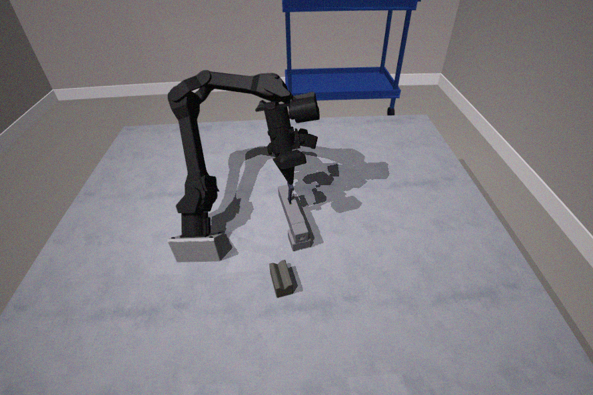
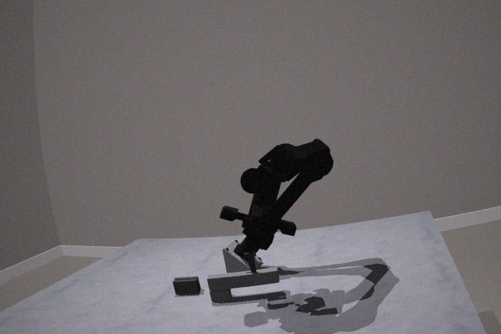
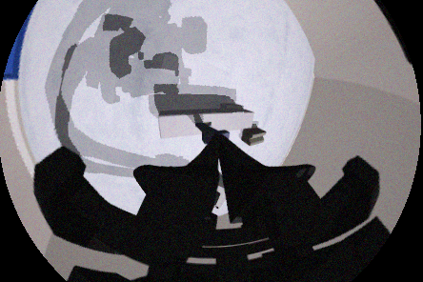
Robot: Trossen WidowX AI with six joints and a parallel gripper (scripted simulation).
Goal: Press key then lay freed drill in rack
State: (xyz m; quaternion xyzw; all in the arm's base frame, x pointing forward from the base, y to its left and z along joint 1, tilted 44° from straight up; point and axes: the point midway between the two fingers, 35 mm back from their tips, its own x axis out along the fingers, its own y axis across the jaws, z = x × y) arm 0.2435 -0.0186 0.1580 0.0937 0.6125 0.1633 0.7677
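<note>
The blue key is 30 mm below my gripper tip. From my gripper tip the other things lie so: grey housing block (80 mm below, 30 mm to the right); then drill (80 mm below, 50 mm to the right); then rack (210 mm to the right, 110 mm below, 50 mm behind).
</note>
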